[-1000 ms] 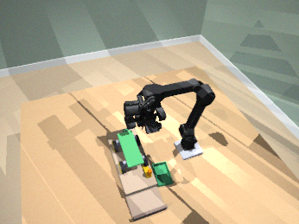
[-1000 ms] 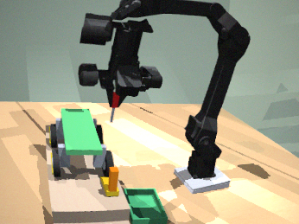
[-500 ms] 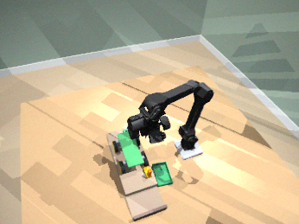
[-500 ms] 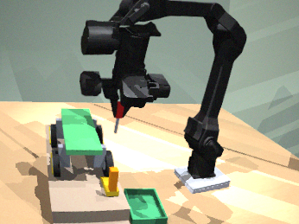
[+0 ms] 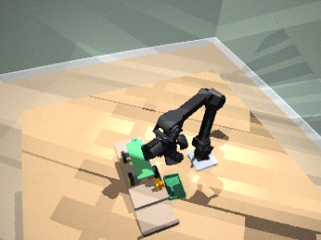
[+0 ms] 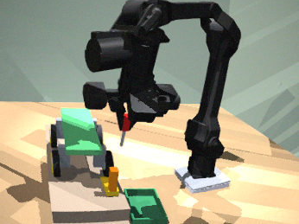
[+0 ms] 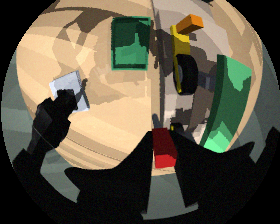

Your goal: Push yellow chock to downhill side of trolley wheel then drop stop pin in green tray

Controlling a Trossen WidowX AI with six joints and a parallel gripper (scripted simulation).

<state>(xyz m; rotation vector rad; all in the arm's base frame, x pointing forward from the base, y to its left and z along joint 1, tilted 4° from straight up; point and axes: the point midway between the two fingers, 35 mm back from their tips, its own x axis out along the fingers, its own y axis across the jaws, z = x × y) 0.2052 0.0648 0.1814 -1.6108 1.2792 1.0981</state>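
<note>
Right now the chock is 9 cm to the left of my gripper tip, 7 cm below it and 3 cm ahead of it. The rest, counted from my gripper tip: trolley: 10 cm ahead, 4 cm below; red-headed stop pin: right at my gripper tip.
</note>
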